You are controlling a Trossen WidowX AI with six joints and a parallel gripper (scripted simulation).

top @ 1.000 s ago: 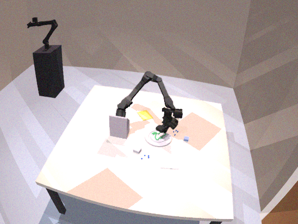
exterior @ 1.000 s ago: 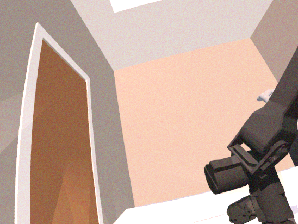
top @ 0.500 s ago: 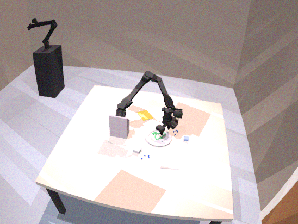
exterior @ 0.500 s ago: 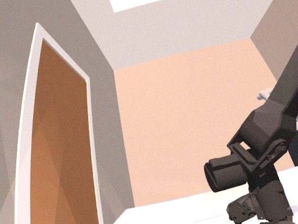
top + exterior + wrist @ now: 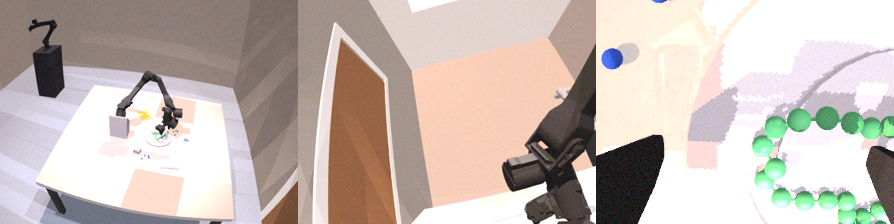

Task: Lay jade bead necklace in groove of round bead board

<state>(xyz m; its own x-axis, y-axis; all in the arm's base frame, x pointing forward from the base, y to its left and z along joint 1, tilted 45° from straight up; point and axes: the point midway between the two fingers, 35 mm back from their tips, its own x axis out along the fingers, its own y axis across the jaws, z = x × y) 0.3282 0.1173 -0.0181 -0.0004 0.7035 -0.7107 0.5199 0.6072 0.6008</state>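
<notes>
Now: the round white bead board 50 mm to the right of my gripper tip, 40 mm behind it and 10 mm below it. Round my gripper tip: yellow sheet: 200 mm to the left, 180 mm behind, 20 mm below; then blue block: 170 mm ahead, 20 mm to the right, 10 mm below; then cream block: 200 mm to the left, 80 mm ahead.
</notes>
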